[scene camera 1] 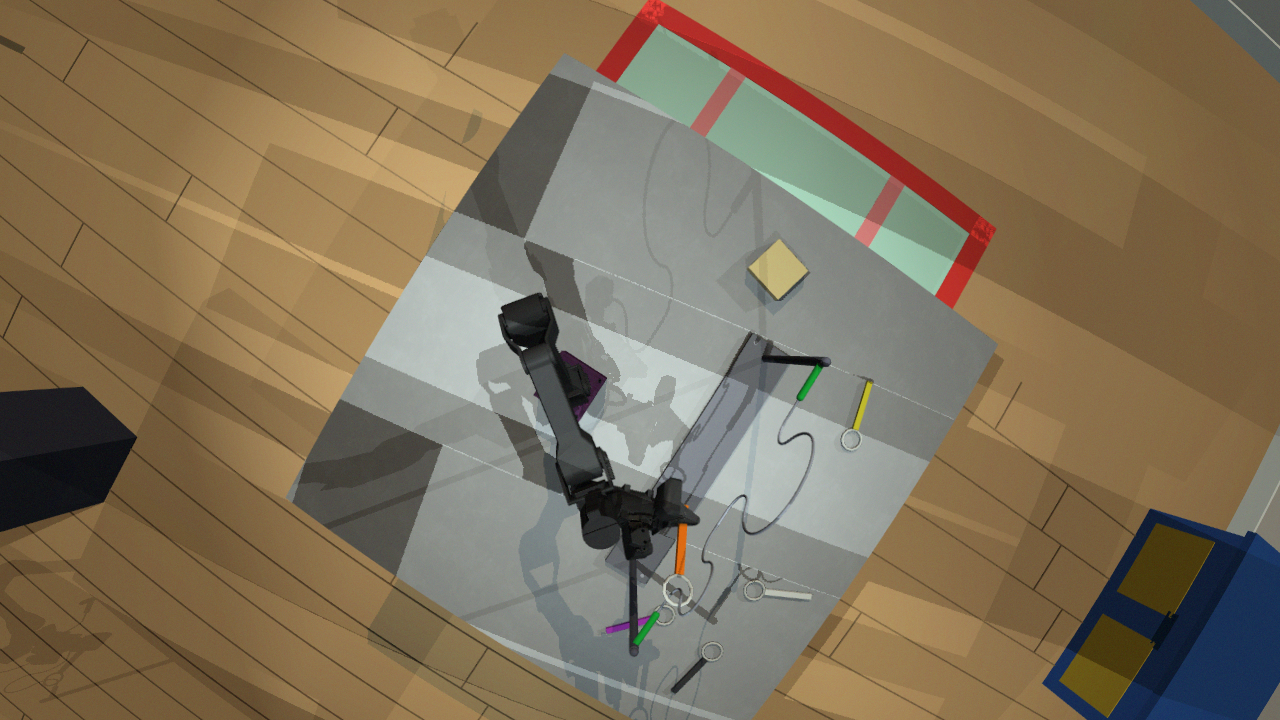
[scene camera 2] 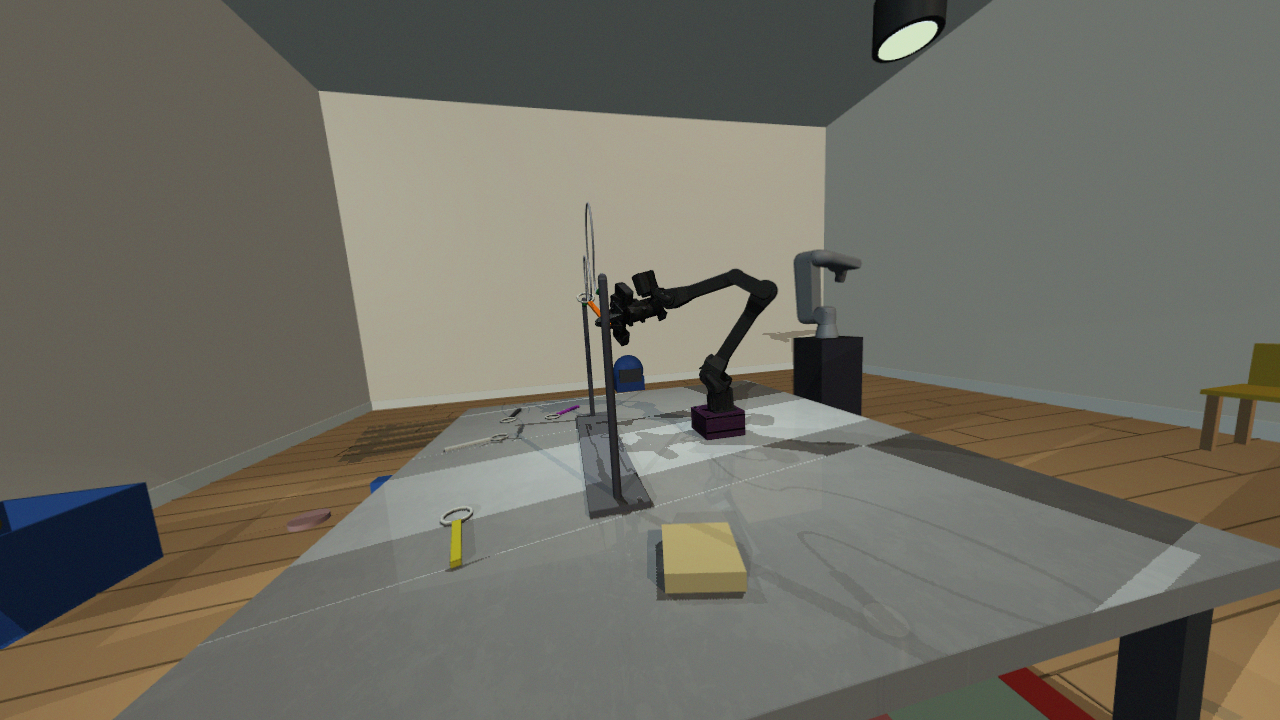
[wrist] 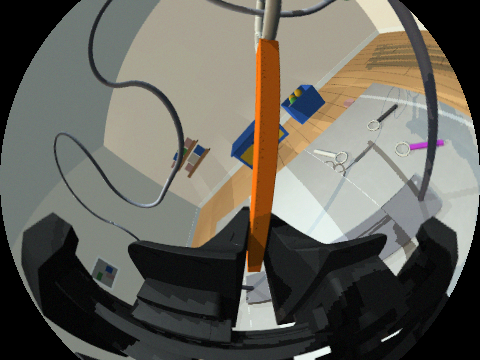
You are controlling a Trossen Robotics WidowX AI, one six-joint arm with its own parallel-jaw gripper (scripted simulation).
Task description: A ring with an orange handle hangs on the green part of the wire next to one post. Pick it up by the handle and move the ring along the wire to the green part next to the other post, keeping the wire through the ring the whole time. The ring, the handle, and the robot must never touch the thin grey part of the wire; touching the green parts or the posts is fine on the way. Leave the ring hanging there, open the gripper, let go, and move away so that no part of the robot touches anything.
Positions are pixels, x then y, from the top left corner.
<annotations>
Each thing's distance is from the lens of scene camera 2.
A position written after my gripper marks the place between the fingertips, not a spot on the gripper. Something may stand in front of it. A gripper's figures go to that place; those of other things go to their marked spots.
my gripper (scene camera 2: 595, 323): 0.94 m
yellow-handled ring (scene camera 2: 456, 542): 0.67 m
tan block (scene camera 2: 697, 557): 0.52 m
The marked spots on the yellow-handled ring and the tan block are 0.37 m apart.
</annotations>
